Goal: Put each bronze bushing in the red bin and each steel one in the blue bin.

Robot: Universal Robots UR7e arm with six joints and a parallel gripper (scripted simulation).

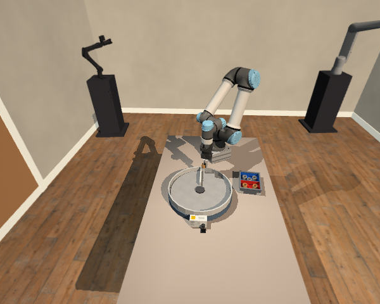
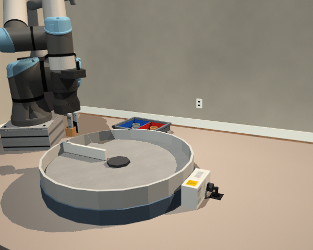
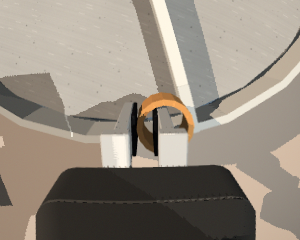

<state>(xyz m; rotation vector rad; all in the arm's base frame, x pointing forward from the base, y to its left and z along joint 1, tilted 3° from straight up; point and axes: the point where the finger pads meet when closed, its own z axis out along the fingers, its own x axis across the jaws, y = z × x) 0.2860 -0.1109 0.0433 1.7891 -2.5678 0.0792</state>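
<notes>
Now: hand 310 mm to the right of the bin, 100 mm above it and 90 mm short of it. Round my hand: round turntable: 180 mm ahead, 70 mm below, 50 mm to the right.
</notes>
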